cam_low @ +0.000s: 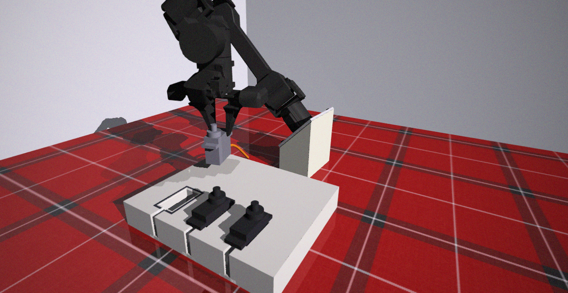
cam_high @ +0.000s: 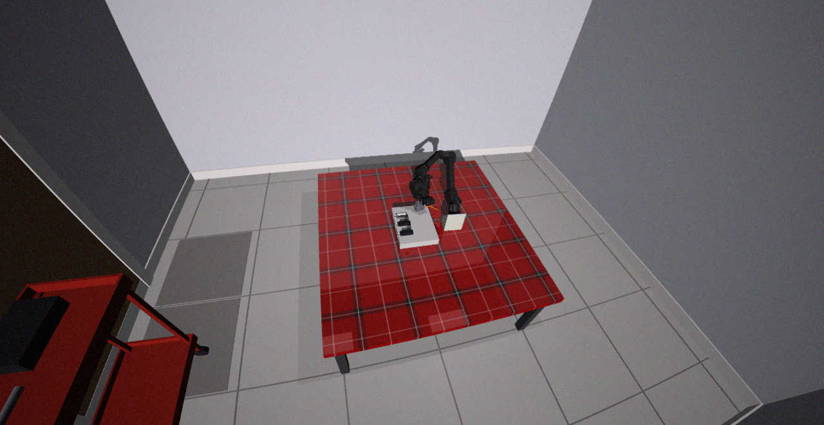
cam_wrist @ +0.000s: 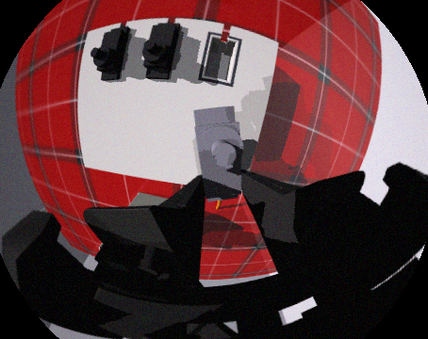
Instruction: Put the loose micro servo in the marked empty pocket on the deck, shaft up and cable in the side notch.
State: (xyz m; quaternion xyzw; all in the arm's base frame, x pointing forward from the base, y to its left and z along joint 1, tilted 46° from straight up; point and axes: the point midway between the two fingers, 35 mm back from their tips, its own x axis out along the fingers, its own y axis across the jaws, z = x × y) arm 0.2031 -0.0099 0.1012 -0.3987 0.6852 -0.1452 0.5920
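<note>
My gripper tip is now 10 mm short of the white deck, 90 mm to the right of it and 100 mm above it.
</note>
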